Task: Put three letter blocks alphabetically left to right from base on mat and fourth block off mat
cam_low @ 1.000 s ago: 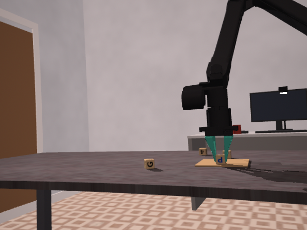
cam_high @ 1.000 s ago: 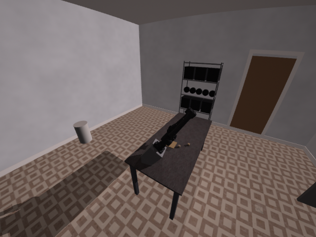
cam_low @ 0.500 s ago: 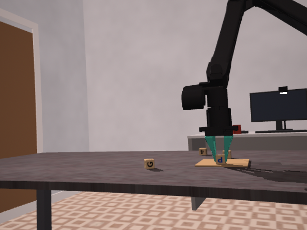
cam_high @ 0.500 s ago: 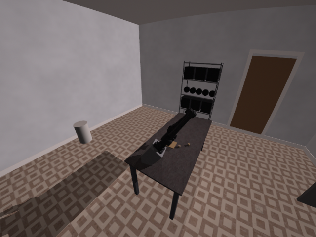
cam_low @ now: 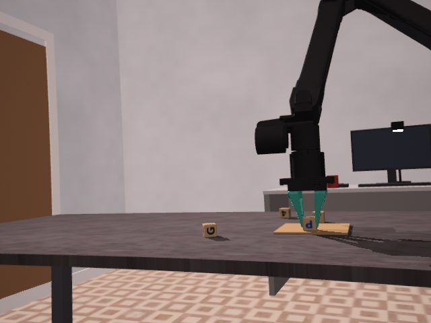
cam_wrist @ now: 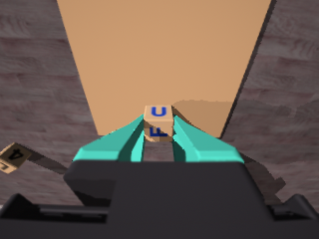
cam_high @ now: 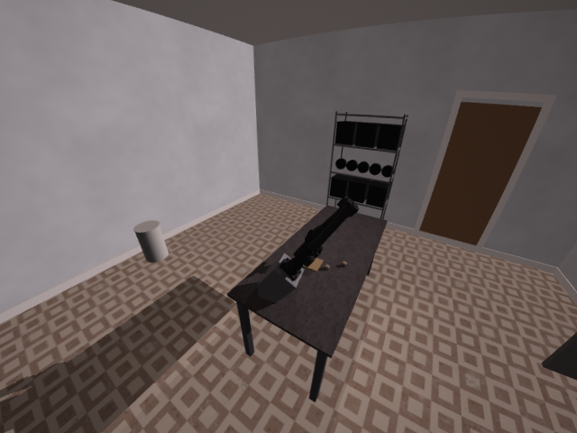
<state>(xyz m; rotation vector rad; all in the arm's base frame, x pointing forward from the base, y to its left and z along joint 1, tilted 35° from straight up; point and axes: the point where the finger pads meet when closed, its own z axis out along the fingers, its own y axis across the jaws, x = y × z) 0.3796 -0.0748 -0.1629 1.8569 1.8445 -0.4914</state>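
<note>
My gripper is now 40 mm to the left of the mat and 20 mm above it. Round my hand: block: 10 mm behind, 160 mm to the right, 10 mm below.
</note>
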